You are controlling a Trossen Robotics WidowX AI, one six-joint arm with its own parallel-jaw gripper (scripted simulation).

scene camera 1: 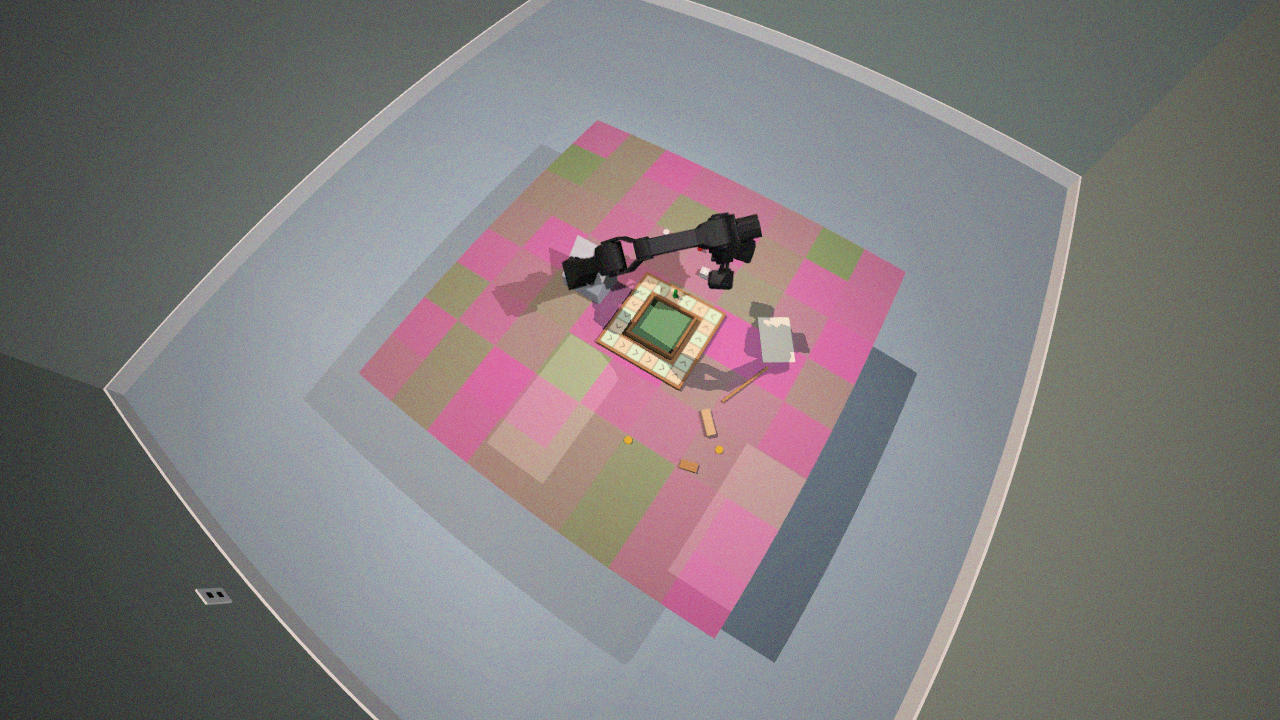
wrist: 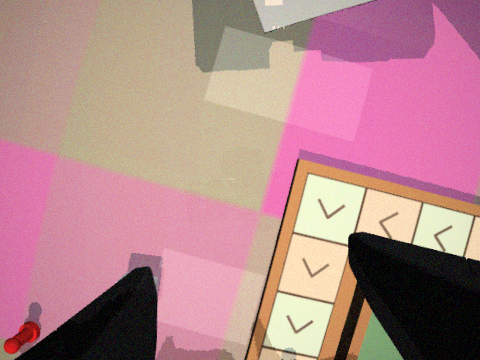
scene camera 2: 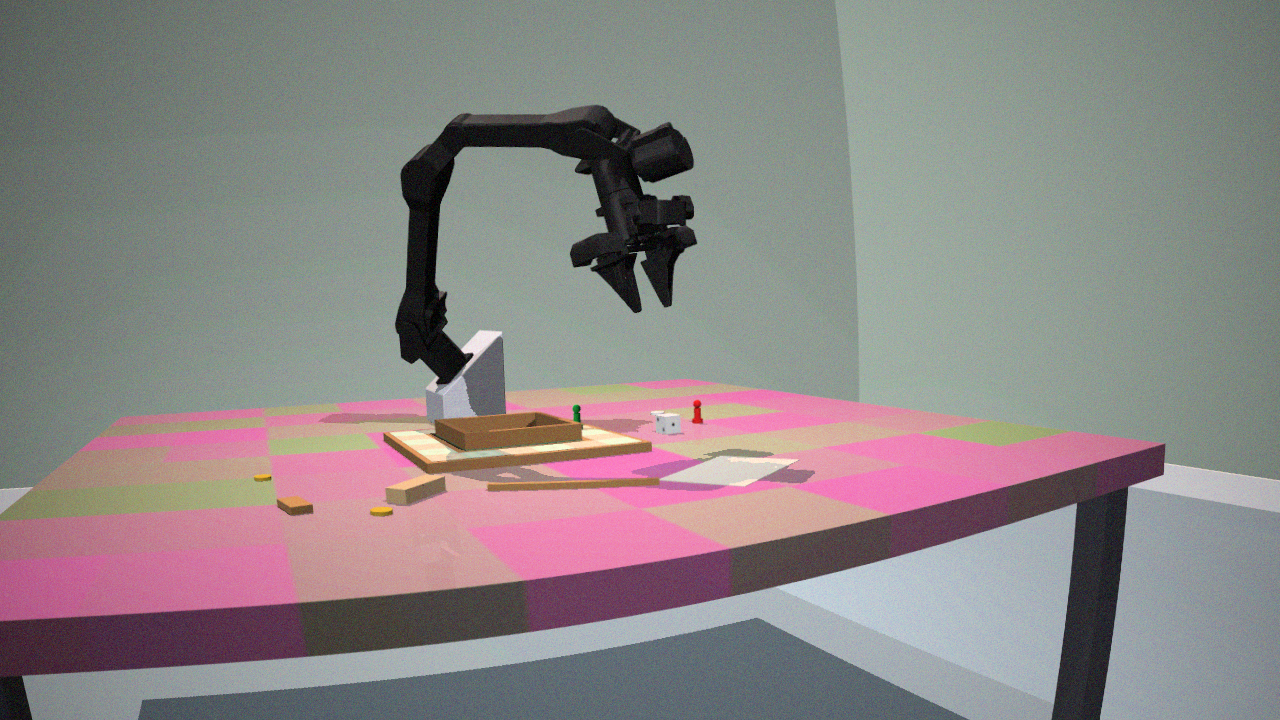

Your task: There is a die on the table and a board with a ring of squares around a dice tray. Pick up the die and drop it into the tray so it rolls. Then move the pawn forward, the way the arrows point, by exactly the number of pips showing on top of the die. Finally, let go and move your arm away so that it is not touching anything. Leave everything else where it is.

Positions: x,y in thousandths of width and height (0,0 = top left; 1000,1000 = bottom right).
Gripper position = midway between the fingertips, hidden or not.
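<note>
My gripper (scene camera 2: 511,430) is open and holds nothing; I also find my gripper (scene camera 1: 568,377) in another view, and the wrist view shows my gripper (wrist: 528,738) too. There is a white sheet (scene camera 2: 569,655), and I see the white sheet (scene camera 1: 606,465) from elsewhere as well. A thin wooden stick (scene camera 2: 451,673) is here, though in the wrist view the thin wooden stick is out of frame. I see a green dice tray (scene camera 1: 518,453). Then there is an arrow square (scene camera 1: 528,519), which is the same arrow square (scene camera 2: 336,623) that the wrist view shows me, the arrow square (wrist: 689,582).
</note>
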